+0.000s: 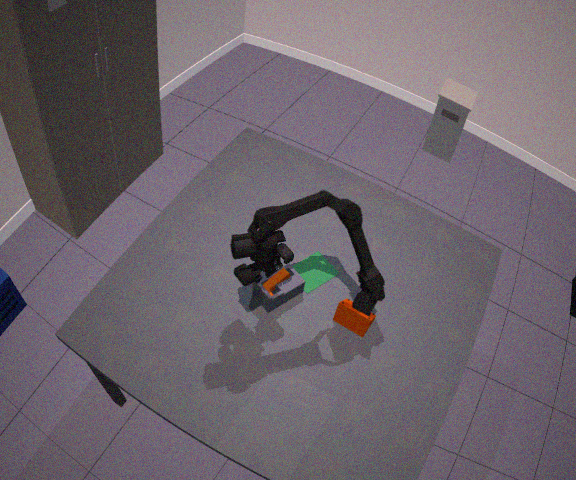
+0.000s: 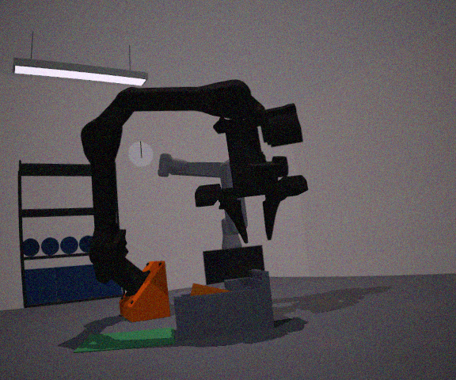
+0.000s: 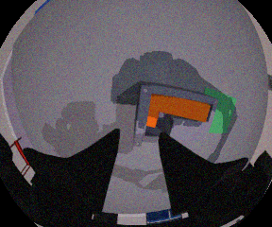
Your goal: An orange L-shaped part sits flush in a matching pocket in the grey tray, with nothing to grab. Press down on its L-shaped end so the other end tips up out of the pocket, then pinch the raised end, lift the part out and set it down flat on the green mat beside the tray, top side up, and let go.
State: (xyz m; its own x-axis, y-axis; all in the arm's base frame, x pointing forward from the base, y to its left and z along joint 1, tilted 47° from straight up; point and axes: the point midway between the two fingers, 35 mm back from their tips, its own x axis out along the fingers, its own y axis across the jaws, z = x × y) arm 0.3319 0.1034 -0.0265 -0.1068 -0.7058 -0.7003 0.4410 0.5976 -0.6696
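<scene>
My gripper tip is now 3 cm past the orange L-shaped part, 5 cm to the left of it and 9 cm above it. Round my gripper tip: green mat (11 cm behind, 20 cm to the right, 15 cm below).
</scene>
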